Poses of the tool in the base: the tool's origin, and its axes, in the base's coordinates. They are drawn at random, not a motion.
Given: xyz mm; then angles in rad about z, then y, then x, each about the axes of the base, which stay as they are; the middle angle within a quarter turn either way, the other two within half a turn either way.
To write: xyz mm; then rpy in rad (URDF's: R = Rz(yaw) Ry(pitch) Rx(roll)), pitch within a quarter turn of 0, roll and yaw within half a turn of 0. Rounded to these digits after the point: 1 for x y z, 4 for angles.
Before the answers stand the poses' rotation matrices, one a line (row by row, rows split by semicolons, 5 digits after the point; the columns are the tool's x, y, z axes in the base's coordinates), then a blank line. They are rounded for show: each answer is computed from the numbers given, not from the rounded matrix.
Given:
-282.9 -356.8 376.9 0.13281 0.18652 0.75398
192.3 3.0 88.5 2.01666 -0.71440 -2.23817
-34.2 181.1 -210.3 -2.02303 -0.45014 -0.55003
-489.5 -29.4 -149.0 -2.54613 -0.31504 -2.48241
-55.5 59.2 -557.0 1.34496 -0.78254 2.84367
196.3 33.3 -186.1 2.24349 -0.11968 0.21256
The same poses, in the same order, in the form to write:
0.97400 -0.13012 0.18544; 0.22235 0.70574 -0.67267; -0.04334 0.69642 0.71633
-0.32579 -0.68163 -0.65516; -0.78033 -0.19739 0.59340; -0.53380 0.70457 -0.46759
-0.39345 0.80987 -0.43509; -0.86619 -0.16796 0.47064; 0.30808 0.56204 0.76759
-0.78714 0.53329 -0.30985; 0.28627 0.76088 0.58233; 0.54631 0.36967 -0.75159
0.15879 -0.69112 -0.70508; -0.97802 -0.01235 -0.20815; 0.13515 0.72264 -0.67789
-0.61864 -0.77655 -0.11939; 0.78024 -0.58937 -0.20945; 0.09228 -0.22273 0.97050

-282.9 -356.8 376.9 0.7713 0.0434 0.2244
192.3 3.0 88.5 2.1567 0.5631 -1.9663
-34.2 181.1 -210.3 0.6320 -0.3132 -1.9972
-489.5 -29.4 -149.0 2.6845 -0.5780 2.7928
-55.5 59.2 -557.0 2.3243 -0.1356 -1.4098
196.3 33.3 -186.1 -0.2256 -0.0924 2.2412

